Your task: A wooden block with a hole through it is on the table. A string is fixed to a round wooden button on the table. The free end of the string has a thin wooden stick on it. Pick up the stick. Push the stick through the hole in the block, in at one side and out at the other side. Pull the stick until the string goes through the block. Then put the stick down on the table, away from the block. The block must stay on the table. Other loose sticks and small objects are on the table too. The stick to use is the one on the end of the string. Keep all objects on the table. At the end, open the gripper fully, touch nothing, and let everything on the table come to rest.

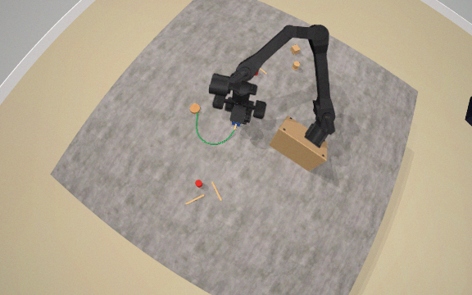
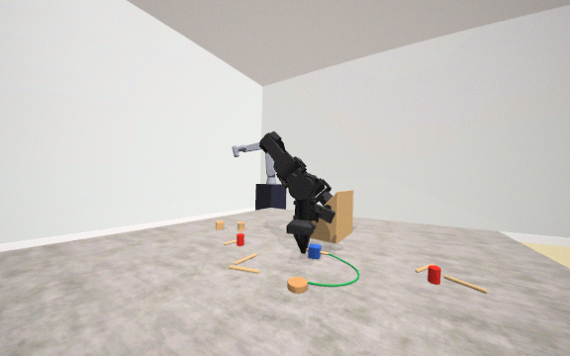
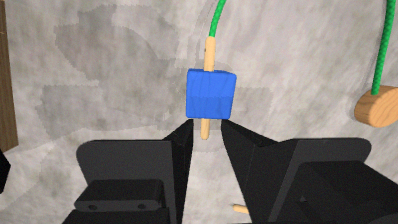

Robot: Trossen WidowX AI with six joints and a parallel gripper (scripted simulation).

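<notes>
Right now the blue block is 30 mm to the left of my gripper tip and 10 mm behind it. From my gripper tip the other things lie so: wooden cylinder: 360 mm to the right, 50 mm behind; then small wooden cube: 440 mm to the right, 10 mm ahead; then round wooden button: 150 mm ahead, 90 mm to the left.
</notes>
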